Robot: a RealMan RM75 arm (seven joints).
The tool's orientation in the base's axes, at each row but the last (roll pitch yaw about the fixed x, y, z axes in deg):
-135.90 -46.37 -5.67
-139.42 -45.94 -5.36
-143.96 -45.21 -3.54
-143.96 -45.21 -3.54
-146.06 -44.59 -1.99
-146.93 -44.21 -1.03
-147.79 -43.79 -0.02
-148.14 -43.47 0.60
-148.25 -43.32 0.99
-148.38 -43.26 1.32
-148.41 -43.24 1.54
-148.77 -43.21 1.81
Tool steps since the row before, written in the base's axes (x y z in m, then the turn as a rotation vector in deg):
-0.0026 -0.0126 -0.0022 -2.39 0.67 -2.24
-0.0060 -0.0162 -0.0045 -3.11 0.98 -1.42
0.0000 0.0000 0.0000 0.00 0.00 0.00
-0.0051 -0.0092 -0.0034 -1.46 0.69 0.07
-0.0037 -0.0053 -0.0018 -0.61 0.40 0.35
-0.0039 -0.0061 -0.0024 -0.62 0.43 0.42
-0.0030 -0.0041 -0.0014 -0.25 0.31 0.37
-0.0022 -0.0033 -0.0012 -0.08 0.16 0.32
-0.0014 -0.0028 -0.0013 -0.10 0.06 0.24
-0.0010 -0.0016 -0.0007 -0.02 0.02 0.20
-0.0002 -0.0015 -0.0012 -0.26 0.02 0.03
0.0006 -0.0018 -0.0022 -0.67 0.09 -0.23
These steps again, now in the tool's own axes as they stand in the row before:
-0.0025 0.0096 -0.0085 -3.31 -0.46 0.14
-0.0063 0.0126 -0.0109 -3.24 -1.37 -0.54
0.0000 0.0000 0.0000 0.00 0.00 0.00
-0.0056 0.0072 -0.0062 -1.01 -1.14 -0.55
-0.0038 0.0038 -0.0040 -0.20 -0.70 -0.36
-0.0044 0.0047 -0.0041 -0.16 -0.75 -0.39
-0.0031 0.0029 -0.0031 0.08 -0.50 -0.21
-0.0024 0.0024 -0.0023 0.16 -0.29 -0.16
-0.0019 0.0023 -0.0015 0.09 -0.18 -0.17
-0.0012 0.0012 -0.0010 0.12 -0.10 -0.12
-0.0010 0.0016 -0.0002 -0.17 -0.13 -0.16
-0.0011 0.0026 0.0007 -0.64 -0.24 -0.19

